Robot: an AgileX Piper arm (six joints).
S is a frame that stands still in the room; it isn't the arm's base.
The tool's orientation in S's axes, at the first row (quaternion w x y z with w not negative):
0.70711, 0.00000, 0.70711, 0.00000
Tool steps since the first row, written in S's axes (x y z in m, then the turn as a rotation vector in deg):
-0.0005, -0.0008, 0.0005, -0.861, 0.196, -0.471
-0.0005, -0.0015, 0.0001, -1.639, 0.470, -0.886
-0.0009, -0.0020, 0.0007, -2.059, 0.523, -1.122
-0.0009, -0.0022, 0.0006, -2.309, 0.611, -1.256
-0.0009, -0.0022, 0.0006, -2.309, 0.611, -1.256
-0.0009, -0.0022, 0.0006, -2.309, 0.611, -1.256
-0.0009, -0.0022, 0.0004, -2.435, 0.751, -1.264
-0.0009, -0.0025, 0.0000, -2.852, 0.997, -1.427
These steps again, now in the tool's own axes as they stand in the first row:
-0.0005, -0.0008, -0.0005, 0.471, 0.196, -0.861
-0.0001, -0.0015, -0.0005, 0.886, 0.470, -1.639
-0.0007, -0.0020, -0.0009, 1.122, 0.523, -2.059
-0.0006, -0.0022, -0.0009, 1.256, 0.611, -2.309
-0.0006, -0.0022, -0.0009, 1.256, 0.611, -2.309
-0.0006, -0.0022, -0.0009, 1.256, 0.611, -2.309
-0.0004, -0.0022, -0.0009, 1.264, 0.751, -2.435
0.0000, -0.0025, -0.0009, 1.427, 0.997, -2.852

